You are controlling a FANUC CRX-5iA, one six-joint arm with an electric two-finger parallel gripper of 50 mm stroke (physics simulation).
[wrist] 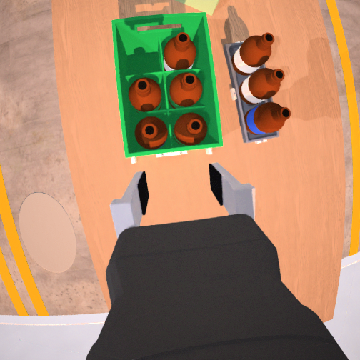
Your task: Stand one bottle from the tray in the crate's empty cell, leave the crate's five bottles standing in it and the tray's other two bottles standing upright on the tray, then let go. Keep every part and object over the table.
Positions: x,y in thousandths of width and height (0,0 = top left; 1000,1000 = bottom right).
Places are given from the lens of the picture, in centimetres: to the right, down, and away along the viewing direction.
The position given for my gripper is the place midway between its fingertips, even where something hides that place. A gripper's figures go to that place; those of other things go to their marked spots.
my gripper (496,499): 0, 0, 17
blue-banded bottle (746,326): 20, -14, 46
white-banded bottle (710,140): 17, -30, 44
